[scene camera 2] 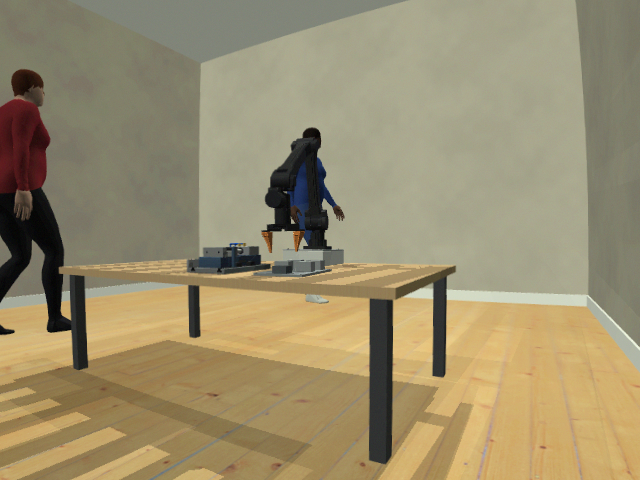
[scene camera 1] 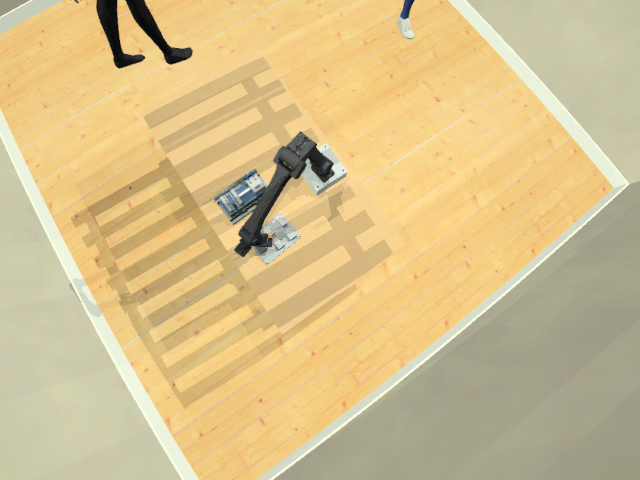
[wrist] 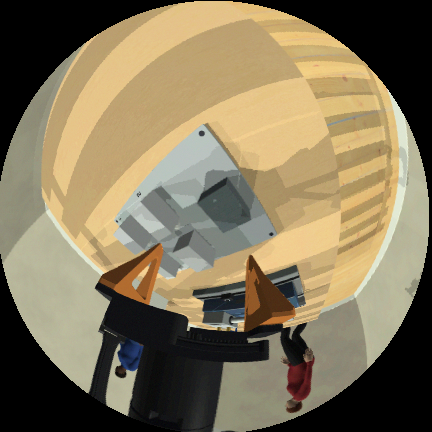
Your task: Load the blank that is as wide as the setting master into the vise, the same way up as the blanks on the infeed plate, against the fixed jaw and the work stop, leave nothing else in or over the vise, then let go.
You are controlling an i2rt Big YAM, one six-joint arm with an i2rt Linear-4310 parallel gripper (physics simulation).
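Where they show: gripper, fingertip midpoint: (scene camera 2: 283, 252) (scene camera 1: 262, 242) (wrist: 203, 253); arm's base, origin of the base link: (scene camera 2: 317, 249) (scene camera 1: 322, 171).
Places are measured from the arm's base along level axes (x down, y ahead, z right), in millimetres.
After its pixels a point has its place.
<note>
The grey infeed plate (scene camera 1: 268, 259) @[x 67, y 566, z -180 mm] (wrist: 197, 152) @[x 66, y 567, z -176 mm] carries a dark slate block (scene camera 2: 282, 269) @[x 52, y 576, z -118 mm] (wrist: 227, 205) @[x 42, y 562, z -109 mm] near one edge. Several lighter grey blocks stand on its other part, among them one block (wrist: 160, 207) @[x 51, y 480, z -155 mm] by the plate's edge marks and another block (wrist: 194, 250) @[x 32, y 483, z -78 mm] nearer the fingers. I cannot tell which is the setting master or compare widths surely. My gripper (scene camera 2: 283, 251) @[x -4, y 526, z -97 mm] (wrist: 203, 253) @[x -4, y 526, z -97 mm] is open and empty, pointing down above the plate's vise side. The blue vise (scene camera 1: 240, 196) @[x -8, y 455, z 183 mm] (scene camera 2: 230, 261) @[x 33, y 516, z 140 mm] stands beside the plate; in the wrist view a finger hides part of it, and its jaw gap cannot be judged.
The wooden table (scene camera 2: 351, 284) @[x 75, y 737, z -418 mm] bears everything. The arm's pale base (scene camera 1: 336, 181) @[x 46, y -34, z -88 mm] (scene camera 2: 333, 256) @[x 34, y 2, z -84 mm] stands behind the plate and vise. A person in red (scene camera 2: 23, 144) (wrist: 300, 377) is at the left beyond the table, and a person in blue (scene camera 2: 306, 191) (wrist: 130, 355) is behind the arm.
</note>
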